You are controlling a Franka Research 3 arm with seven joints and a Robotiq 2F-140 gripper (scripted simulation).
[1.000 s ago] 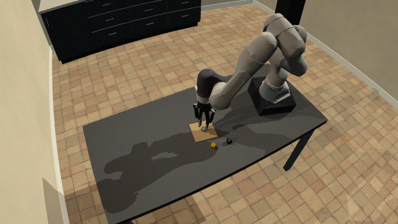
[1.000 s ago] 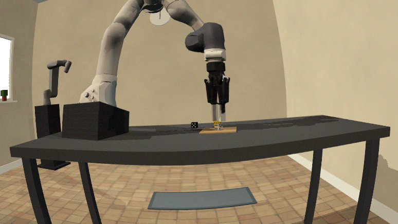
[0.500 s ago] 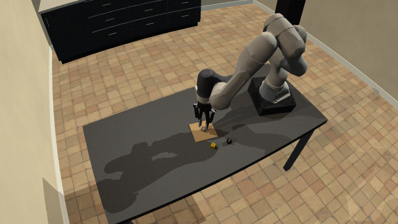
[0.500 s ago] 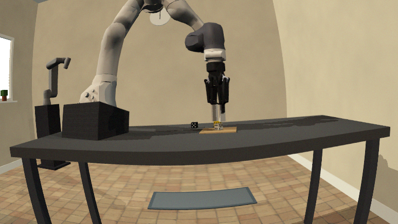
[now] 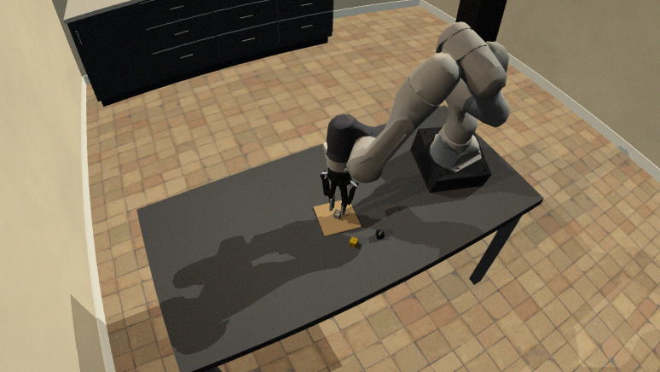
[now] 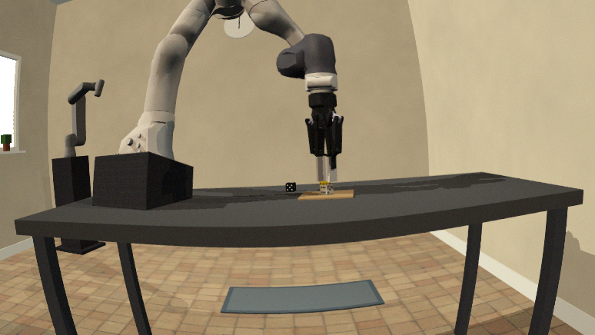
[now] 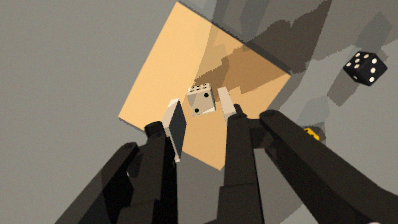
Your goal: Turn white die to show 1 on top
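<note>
The white die is 50 mm below my hand. Also, from my hand: tan mat 70 mm below; then yellow die 20 mm behind, 130 mm to the left, 60 mm below; then black die 120 mm behind, 130 mm to the left, 60 mm below.
</note>
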